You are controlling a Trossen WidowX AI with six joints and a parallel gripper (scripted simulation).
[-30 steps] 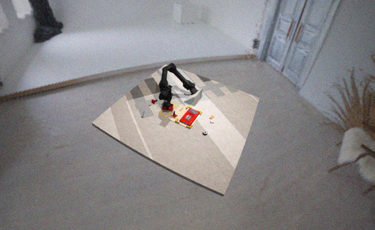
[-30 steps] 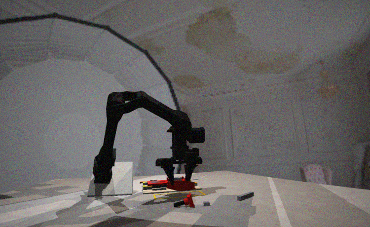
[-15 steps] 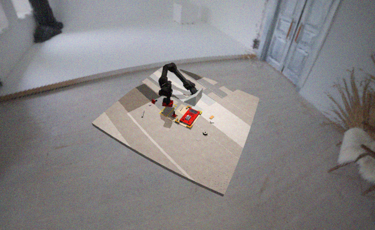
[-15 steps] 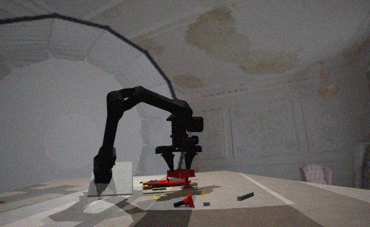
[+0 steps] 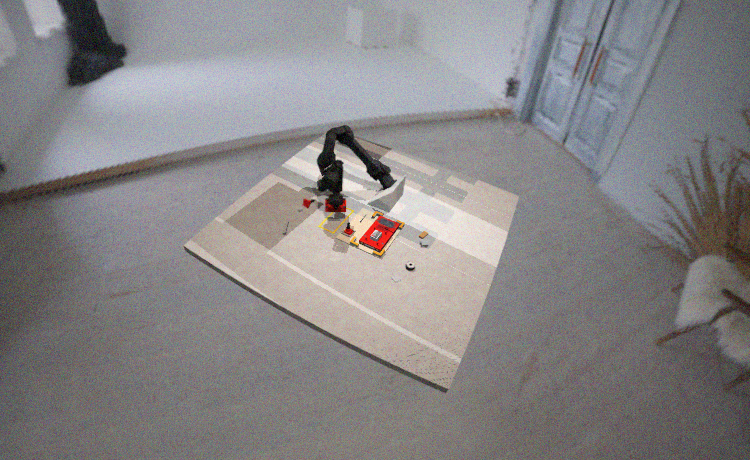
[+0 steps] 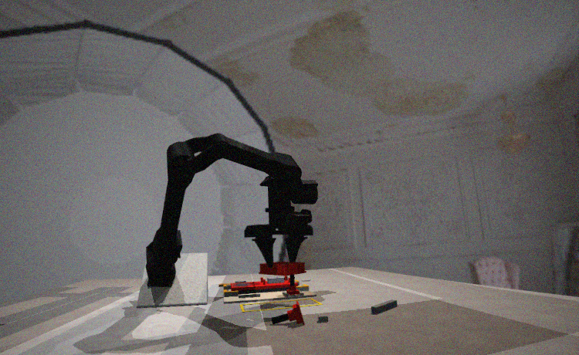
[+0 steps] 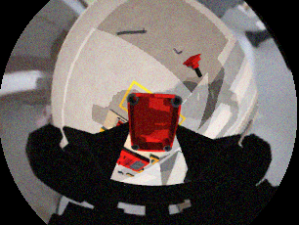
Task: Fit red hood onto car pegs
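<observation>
Right now the red hood is 10 mm below my gripper tip. Also, from my gripper tip: black-and-white wheel 70 mm ahead, 430 mm to the left, 80 mm below; then grey engine block 10 mm ahead, 230 mm to the left, 70 mm below.
</observation>
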